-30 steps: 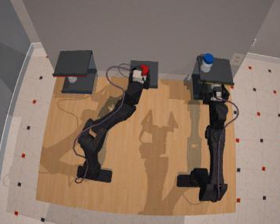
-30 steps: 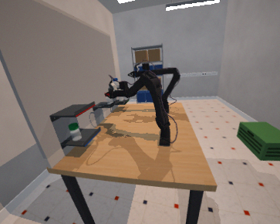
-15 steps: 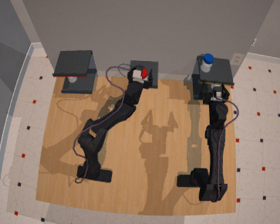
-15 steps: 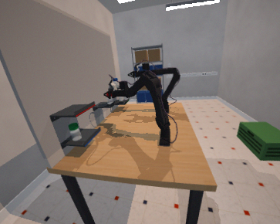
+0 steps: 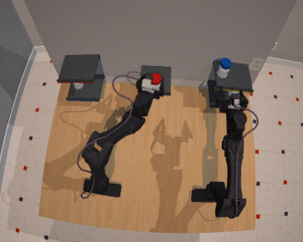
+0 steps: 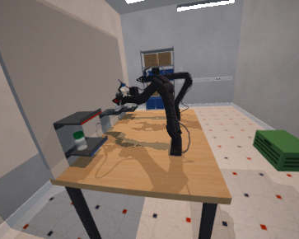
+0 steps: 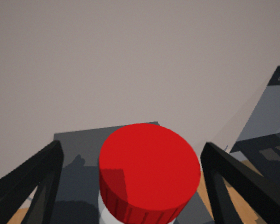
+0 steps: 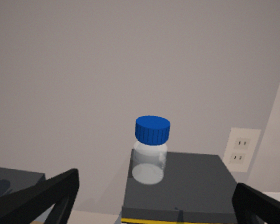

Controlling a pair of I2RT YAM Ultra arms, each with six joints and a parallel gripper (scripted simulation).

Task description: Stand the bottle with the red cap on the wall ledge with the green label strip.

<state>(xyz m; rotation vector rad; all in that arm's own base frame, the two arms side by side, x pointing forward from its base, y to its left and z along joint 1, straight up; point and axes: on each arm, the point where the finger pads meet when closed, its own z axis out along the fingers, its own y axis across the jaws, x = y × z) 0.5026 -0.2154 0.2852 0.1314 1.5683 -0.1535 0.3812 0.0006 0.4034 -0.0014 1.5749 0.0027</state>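
Now: the red-capped bottle 10 mm to the right of my left hand and 50 mm below it. Also, from my left hand: yellow-capped bottle (70 mm ahead, 450 mm to the right, 150 mm below); then blue-capped bottle (70 mm ahead, 340 mm to the right, 40 mm above); then green-capped bottle (60 mm ahead, 440 mm to the left, 150 mm below).
Right now the red-capped bottle is 330 mm to the left of my right hand, 180 mm below it and 120 mm ahead of it. Also, from my right hand: yellow-capped bottle 280 mm below, 190 mm ahead, 110 mm to the right; blue-capped bottle 180 mm ahead, 90 mm below; green-capped bottle 770 mm to the left, 280 mm below, 170 mm ahead.
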